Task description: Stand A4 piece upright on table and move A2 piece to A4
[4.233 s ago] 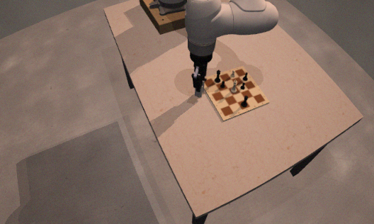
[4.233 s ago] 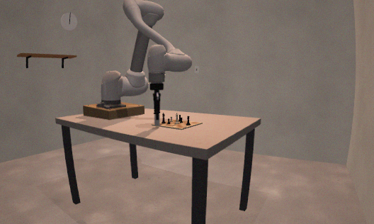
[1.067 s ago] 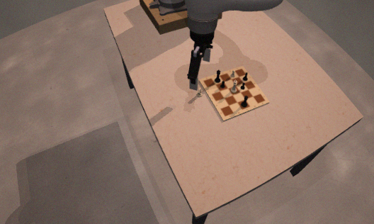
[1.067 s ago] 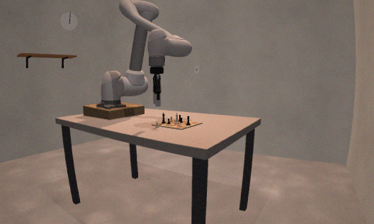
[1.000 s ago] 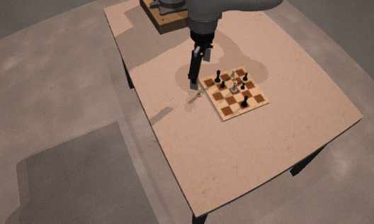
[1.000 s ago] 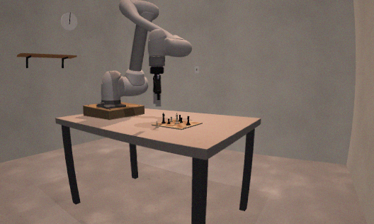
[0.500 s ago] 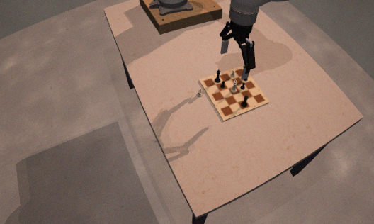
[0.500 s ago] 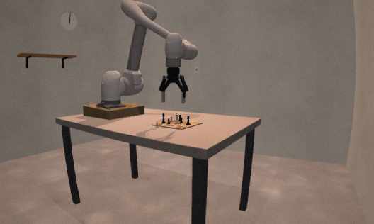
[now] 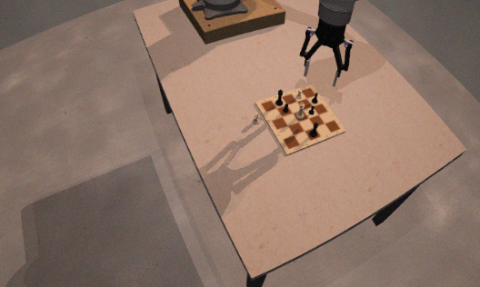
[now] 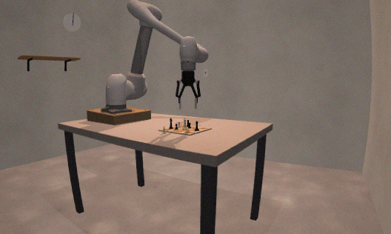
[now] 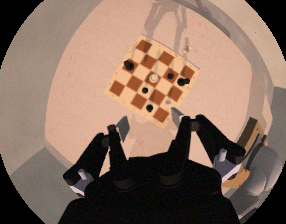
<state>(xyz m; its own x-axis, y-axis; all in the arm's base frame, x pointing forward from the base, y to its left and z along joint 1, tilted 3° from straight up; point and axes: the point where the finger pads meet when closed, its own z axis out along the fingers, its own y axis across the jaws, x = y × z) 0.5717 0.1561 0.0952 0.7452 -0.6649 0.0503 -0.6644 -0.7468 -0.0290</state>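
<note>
Now: hand 3 cm past the small white piece, 4 cm to the left of it and 12 cm above it. From my hand the other things lie so: chessboard: 4 cm ahead, 7 cm to the right, 14 cm below.
</note>
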